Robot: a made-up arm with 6 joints.
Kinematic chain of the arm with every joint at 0, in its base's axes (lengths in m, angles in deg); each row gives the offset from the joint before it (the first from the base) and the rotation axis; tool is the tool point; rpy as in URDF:
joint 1: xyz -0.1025 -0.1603 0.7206 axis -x
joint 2: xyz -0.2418 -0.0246 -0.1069 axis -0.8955 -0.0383 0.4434
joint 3: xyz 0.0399 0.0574 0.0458 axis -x
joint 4: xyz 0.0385 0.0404 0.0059 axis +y
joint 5: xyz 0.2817 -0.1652 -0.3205 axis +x
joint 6: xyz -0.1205 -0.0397 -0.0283 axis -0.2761 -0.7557 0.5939
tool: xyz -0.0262 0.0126 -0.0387 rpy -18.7 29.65 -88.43
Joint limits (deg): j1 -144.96..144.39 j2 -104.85..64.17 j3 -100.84..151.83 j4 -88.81..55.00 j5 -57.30..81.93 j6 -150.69..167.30
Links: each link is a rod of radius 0.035 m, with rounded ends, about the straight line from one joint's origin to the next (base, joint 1, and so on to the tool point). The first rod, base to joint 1, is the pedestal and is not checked.
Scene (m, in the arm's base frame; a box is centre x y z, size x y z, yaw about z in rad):
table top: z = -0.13
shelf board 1: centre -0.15 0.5 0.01 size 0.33 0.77 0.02 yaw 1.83
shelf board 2: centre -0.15 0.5 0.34 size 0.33 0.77 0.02 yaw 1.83
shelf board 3: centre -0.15 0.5 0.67 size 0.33 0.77 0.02 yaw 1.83
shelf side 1: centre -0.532 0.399 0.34 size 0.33 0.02 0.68 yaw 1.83
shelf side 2: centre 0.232 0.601 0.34 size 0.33 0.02 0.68 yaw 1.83
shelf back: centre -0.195 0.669 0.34 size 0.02 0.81 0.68 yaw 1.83
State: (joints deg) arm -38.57 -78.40 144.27 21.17 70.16 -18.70
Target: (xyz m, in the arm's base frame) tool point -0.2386 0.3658 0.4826
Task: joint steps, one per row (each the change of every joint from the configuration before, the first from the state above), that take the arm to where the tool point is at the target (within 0.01 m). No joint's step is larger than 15 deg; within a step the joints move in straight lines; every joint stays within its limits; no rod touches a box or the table.
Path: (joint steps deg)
1: -13.78 4.40 -3.38 -4.21 1.68 2.03
2: -13.79 4.39 -3.38 -4.21 1.68 2.03
3: -13.78 4.40 -3.38 -4.21 1.68 2.03
4: -13.79 4.39 -3.39 -4.22 1.69 2.03
5: -13.78 4.40 -3.38 -4.21 1.68 2.03
6: -13.79 4.39 -3.38 -4.21 1.68 2.03
7: -13.78 4.40 -3.38 -4.21 1.68 2.03
8: 6.85 -14.31 0.01 -4.92 -9.96 5.50
9: 6.85 -14.30 0.01 -4.93 -9.96 5.49
10: 6.85 -14.31 0.01 -4.92 -9.96 5.49
11: 6.85 -14.30 0.01 -4.93 -9.96 5.49

